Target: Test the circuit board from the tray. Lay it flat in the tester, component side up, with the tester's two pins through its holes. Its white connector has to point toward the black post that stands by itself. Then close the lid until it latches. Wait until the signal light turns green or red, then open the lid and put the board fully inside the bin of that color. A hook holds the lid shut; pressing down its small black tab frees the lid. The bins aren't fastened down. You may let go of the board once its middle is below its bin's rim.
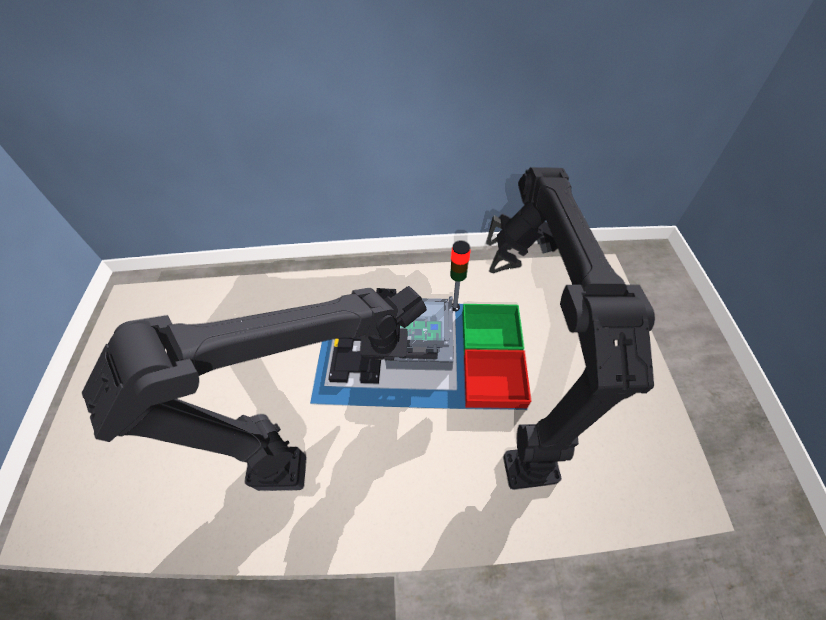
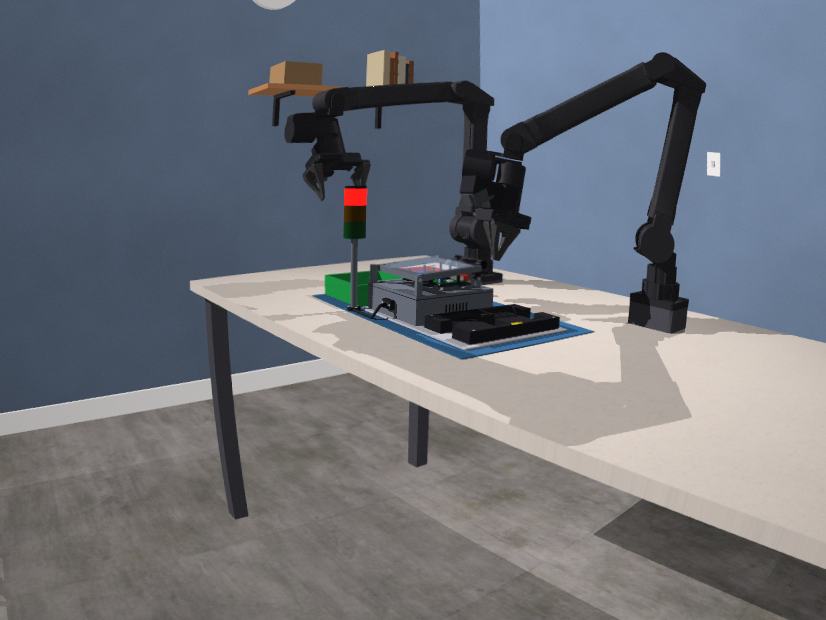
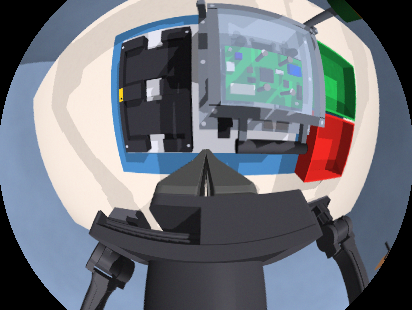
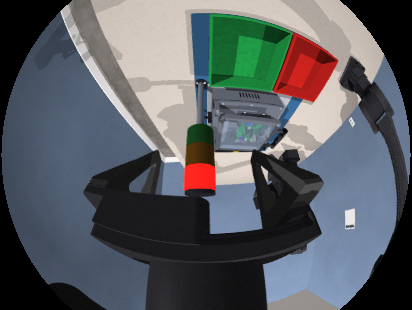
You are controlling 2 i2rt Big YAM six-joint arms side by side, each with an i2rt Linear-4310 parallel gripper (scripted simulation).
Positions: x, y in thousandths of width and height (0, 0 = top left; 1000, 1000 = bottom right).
Labels:
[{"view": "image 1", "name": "my left gripper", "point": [468, 570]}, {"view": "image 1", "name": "my right gripper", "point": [593, 417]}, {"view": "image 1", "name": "red bin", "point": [600, 607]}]

